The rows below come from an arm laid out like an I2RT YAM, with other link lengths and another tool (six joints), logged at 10 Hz.
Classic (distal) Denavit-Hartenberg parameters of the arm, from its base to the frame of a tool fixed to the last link. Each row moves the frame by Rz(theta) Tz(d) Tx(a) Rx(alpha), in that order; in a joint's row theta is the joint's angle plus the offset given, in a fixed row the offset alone. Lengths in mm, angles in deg.
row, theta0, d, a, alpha
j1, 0, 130.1, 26.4, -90
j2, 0, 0, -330, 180
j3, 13.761, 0, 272.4, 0
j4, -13.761, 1.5, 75.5, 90
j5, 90, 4, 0, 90
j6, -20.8, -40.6, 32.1, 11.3
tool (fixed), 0, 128.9, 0, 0
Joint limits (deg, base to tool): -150..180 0..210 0..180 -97..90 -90..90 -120..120
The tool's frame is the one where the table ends.
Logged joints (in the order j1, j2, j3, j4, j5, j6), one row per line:
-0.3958 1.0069 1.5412 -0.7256 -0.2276 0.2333
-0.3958 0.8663 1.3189 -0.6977 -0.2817 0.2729
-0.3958 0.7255 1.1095 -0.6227 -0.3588 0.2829
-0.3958 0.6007 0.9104 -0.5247 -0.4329 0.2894
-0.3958 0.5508 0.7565 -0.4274 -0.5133 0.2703
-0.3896 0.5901 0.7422 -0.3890 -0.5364 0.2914
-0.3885 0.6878 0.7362 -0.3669 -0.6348 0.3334
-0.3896 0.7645 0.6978 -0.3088 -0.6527 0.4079
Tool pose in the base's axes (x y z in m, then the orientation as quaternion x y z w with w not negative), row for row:
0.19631 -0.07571 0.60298 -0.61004 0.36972 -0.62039 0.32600
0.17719 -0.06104 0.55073 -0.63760 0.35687 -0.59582 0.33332
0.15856 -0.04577 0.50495 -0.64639 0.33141 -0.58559 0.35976
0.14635 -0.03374 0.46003 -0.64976 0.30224 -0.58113 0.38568
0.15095 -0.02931 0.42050 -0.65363 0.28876 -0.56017 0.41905
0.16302 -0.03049 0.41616 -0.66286 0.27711 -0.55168 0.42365
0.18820 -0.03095 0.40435 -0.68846 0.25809 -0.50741 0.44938
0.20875 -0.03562 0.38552 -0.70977 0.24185 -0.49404 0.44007
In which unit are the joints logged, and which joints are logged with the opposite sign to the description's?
The joints are logged in radians. Opposite sign: j6.
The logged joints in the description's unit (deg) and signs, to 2 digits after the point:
-22.68 57.69 88.30 -41.57 -13.04 -13.37
-22.68 49.64 75.57 -39.98 -16.14 -15.64
-22.68 41.57 63.57 -35.68 -20.56 -16.21
-22.68 34.42 52.16 -30.06 -24.80 -16.58
-22.68 31.56 43.34 -24.49 -29.41 -15.49
-22.32 33.81 42.52 -22.29 -30.73 -16.70
-22.26 39.41 42.18 -21.02 -36.37 -19.10
-22.32 43.80 39.98 -17.69 -37.40 -23.37

